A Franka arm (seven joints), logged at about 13 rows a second.
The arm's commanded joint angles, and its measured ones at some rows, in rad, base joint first. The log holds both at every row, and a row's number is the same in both.
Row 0, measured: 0.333 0.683 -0.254 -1.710 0.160 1.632 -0.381
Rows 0 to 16, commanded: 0.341 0.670 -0.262 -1.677 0.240 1.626 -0.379; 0.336 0.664 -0.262 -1.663 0.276 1.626 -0.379; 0.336 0.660 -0.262 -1.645 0.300 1.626 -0.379; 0.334 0.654 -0.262 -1.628 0.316 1.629 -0.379; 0.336 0.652 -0.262 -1.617 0.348 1.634 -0.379; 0.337 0.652 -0.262 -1.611 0.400 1.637 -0.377; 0.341 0.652 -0.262 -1.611 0.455 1.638 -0.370; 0.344 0.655 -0.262 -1.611 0.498 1.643 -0.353; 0.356 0.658 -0.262 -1.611 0.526 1.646 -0.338; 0.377 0.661 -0.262 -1.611 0.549 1.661 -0.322; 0.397 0.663 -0.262 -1.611 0.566 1.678 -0.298; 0.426 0.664 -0.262 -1.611 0.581 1.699 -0.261; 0.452 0.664 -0.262 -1.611 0.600 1.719 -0.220; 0.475 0.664 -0.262 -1.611 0.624 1.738 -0.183; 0.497 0.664 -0.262 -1.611 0.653 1.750 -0.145; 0.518 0.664 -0.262 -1.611 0.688 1.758 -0.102; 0.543 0.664 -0.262 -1.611 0.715 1.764 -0.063
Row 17, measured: 0.506 0.666 -0.253 -1.608 0.655 1.752 -0.131
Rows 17 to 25, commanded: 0.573 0.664 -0.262 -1.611 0.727 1.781 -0.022; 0.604 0.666 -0.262 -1.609 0.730 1.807 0.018; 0.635 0.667 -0.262 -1.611 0.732 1.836 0.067; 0.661 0.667 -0.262 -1.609 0.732 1.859 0.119; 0.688 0.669 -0.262 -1.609 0.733 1.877 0.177; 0.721 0.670 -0.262 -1.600 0.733 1.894 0.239; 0.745 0.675 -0.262 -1.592 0.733 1.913 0.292; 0.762 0.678 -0.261 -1.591 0.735 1.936 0.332; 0.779 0.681 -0.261 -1.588 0.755 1.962 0.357
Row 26, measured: 0.752 0.667 -0.250 -1.607 0.714 1.933 0.298
